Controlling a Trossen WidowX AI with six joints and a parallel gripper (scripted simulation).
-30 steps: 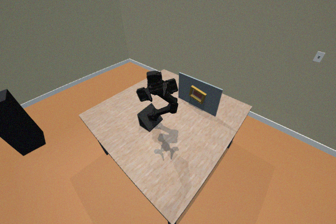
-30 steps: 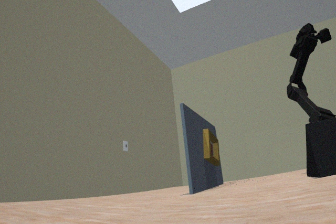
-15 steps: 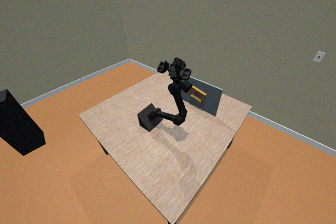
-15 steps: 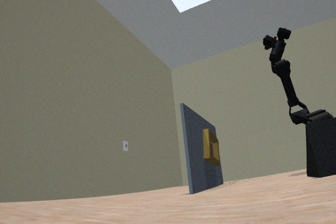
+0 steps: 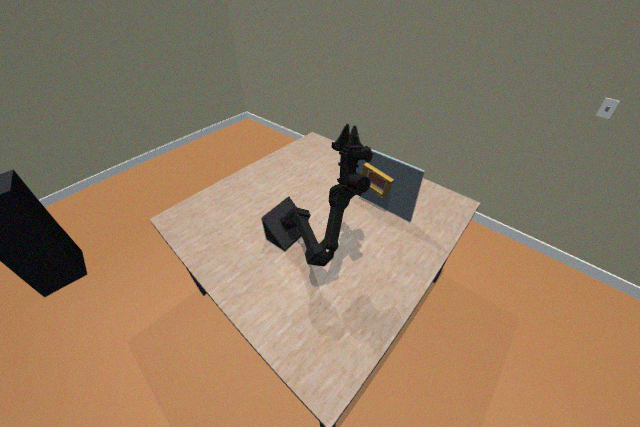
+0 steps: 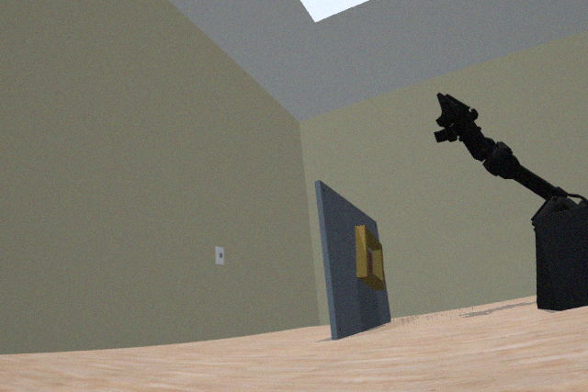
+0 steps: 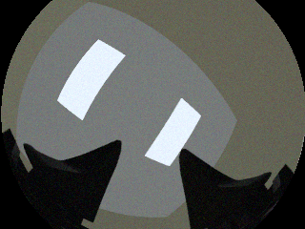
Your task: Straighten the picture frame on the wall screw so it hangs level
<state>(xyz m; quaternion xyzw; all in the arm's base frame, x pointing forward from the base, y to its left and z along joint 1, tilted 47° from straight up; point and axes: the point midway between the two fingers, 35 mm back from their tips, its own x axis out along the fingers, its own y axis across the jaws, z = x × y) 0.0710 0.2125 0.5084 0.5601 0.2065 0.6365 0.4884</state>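
My gripper tip is 29 cm short of the gold picture frame, 6 cm to the right of it and 42 cm above it. Round my gripper tip: wall panel: 30 cm ahead, 7 cm to the left, 43 cm below.
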